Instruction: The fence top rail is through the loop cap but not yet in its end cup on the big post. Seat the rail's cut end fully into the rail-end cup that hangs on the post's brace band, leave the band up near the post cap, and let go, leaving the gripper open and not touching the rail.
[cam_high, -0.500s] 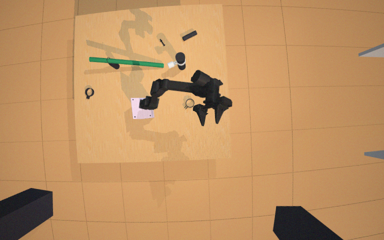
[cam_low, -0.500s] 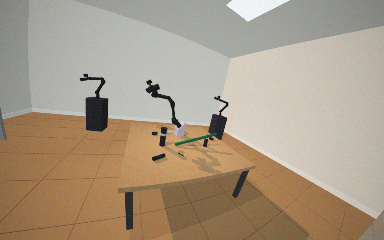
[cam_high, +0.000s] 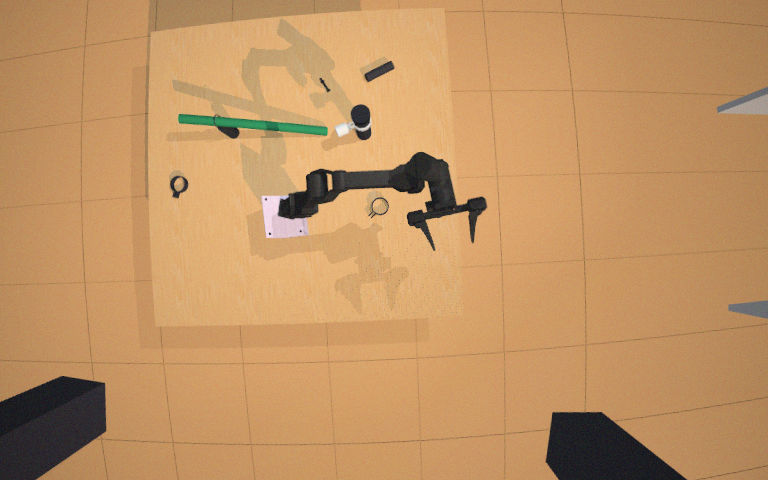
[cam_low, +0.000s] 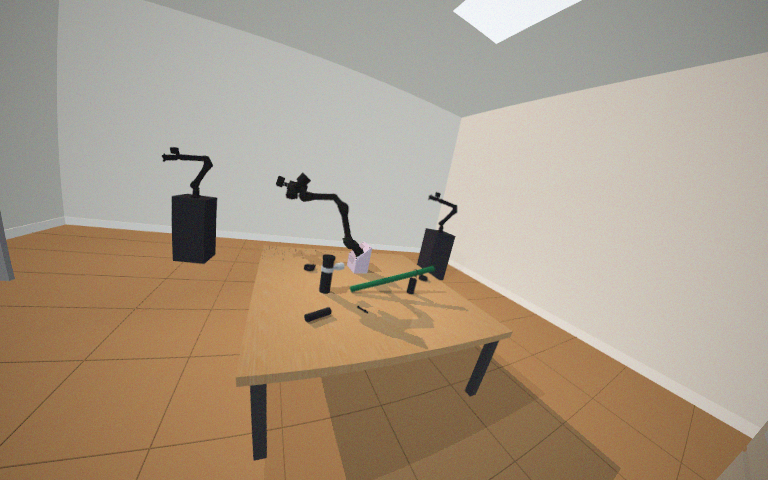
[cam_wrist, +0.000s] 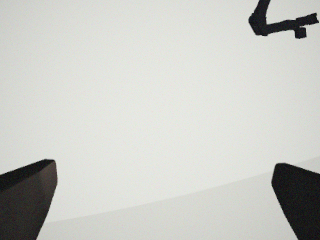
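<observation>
Now: the white rail-end cup 40 cm ahead of my gripper tip, 39 cm below it and 33 cm to the left of it. The rest, counted from my gripper tip: black cylinder (69 cm ahead, 51 cm below, 23 cm to the left); then small dark line post (82 cm to the left, 43 cm below, 41 cm ahead); then small black bolt (62 cm ahead, 52 cm below, 45 cm to the left).
</observation>
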